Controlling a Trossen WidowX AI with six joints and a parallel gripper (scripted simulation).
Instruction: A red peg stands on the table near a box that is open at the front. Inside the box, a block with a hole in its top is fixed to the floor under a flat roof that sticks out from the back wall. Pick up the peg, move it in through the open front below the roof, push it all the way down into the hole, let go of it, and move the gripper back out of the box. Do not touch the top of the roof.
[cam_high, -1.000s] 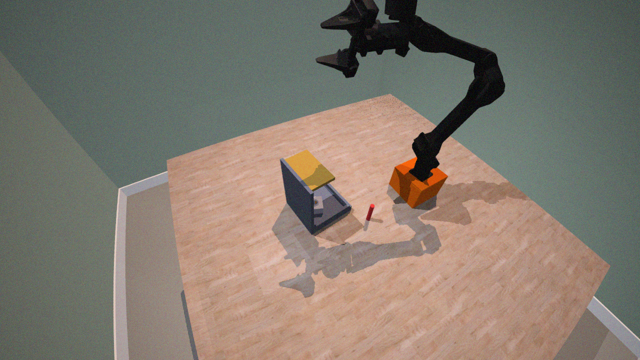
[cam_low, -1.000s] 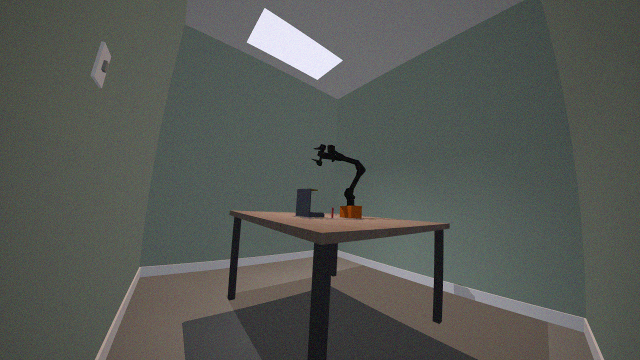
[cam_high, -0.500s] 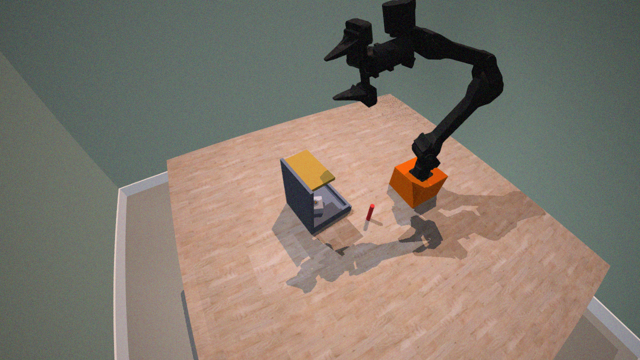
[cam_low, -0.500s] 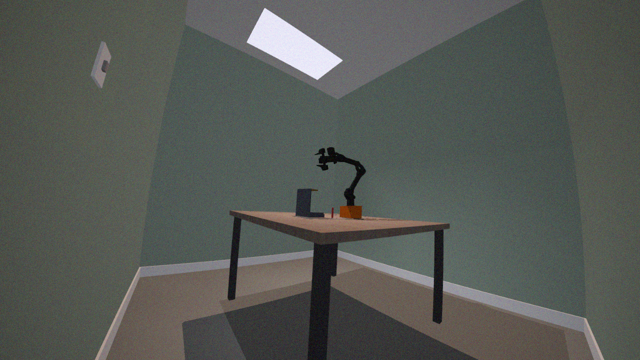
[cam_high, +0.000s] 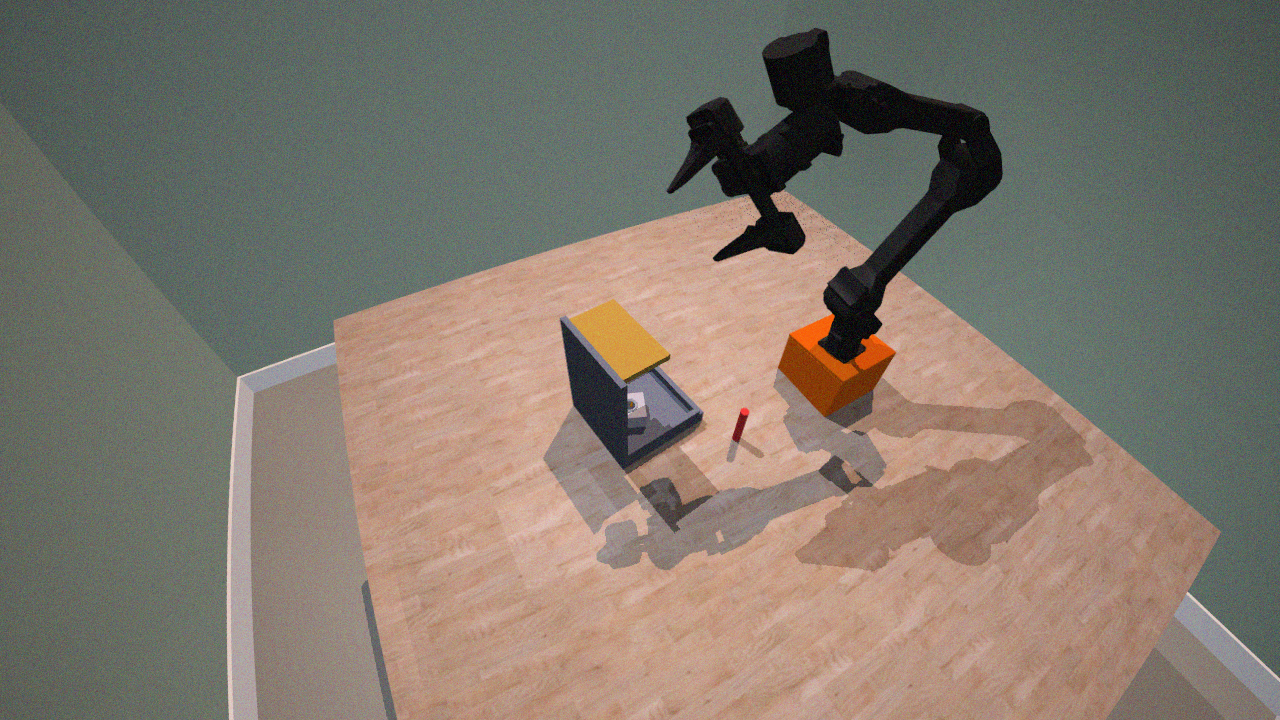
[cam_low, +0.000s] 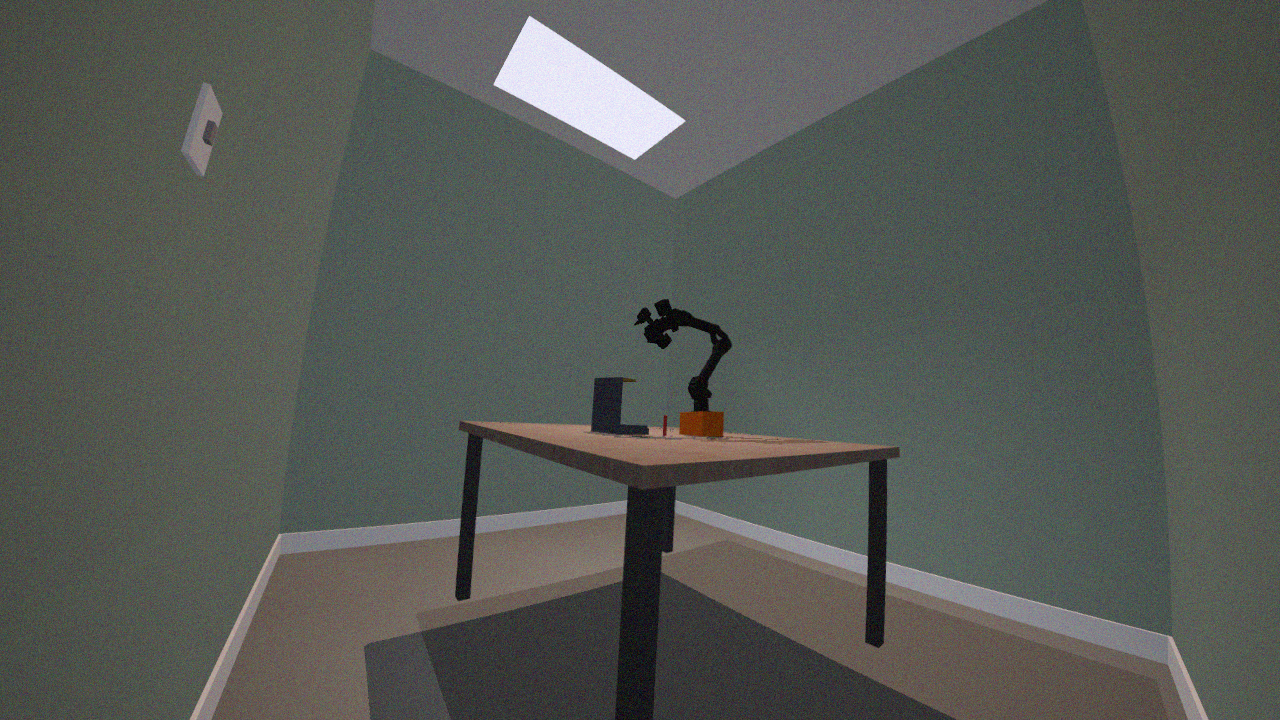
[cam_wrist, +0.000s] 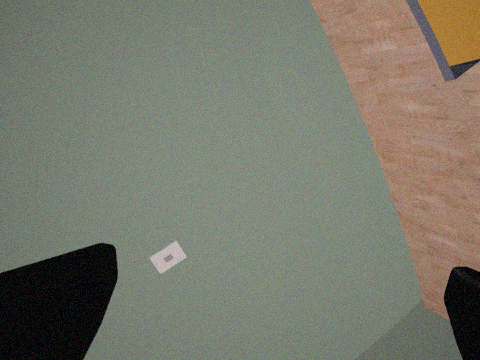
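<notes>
Right now the red peg is 90 mm behind my gripper tip, 70 mm to the left of it and 370 mm below it. Also, from my gripper tip: yellow roof: 60 mm ahead, 60 mm to the right, 200 mm below.
</notes>
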